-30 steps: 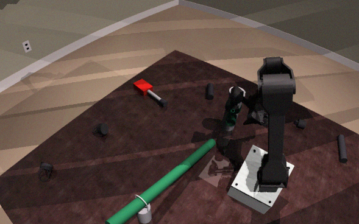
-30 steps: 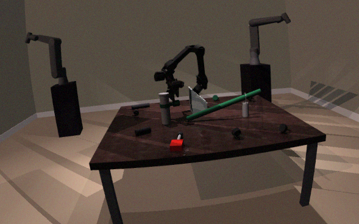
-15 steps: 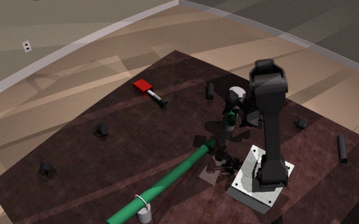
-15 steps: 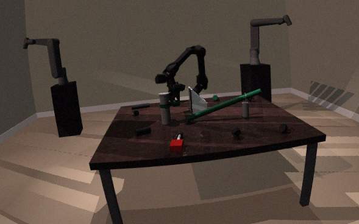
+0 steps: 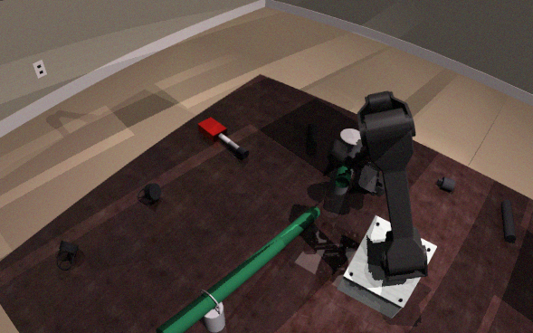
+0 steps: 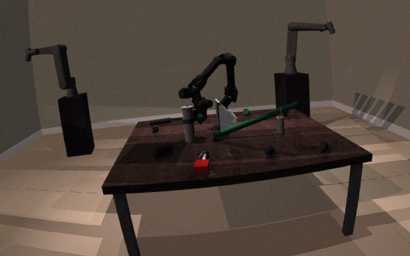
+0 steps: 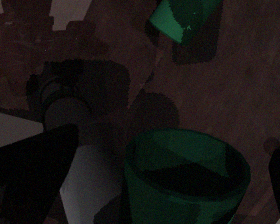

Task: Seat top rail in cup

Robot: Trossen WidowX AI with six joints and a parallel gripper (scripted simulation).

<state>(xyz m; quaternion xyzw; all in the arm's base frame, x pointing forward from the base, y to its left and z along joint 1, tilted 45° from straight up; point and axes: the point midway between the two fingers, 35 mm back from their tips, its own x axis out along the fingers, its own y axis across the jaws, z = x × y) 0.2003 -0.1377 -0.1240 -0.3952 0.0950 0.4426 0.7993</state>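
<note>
My gripper tip is 1 cm past the green rail-end cup, 2 cm to the left of it and 2 cm below it. Also, from my gripper tip: small grey post: 11 cm ahead, 45 cm to the left; then green brace band: 5 cm to the right, 2 cm above; then red-headed mallet: 40 cm ahead, 9 cm to the right, 9 cm below.
</note>
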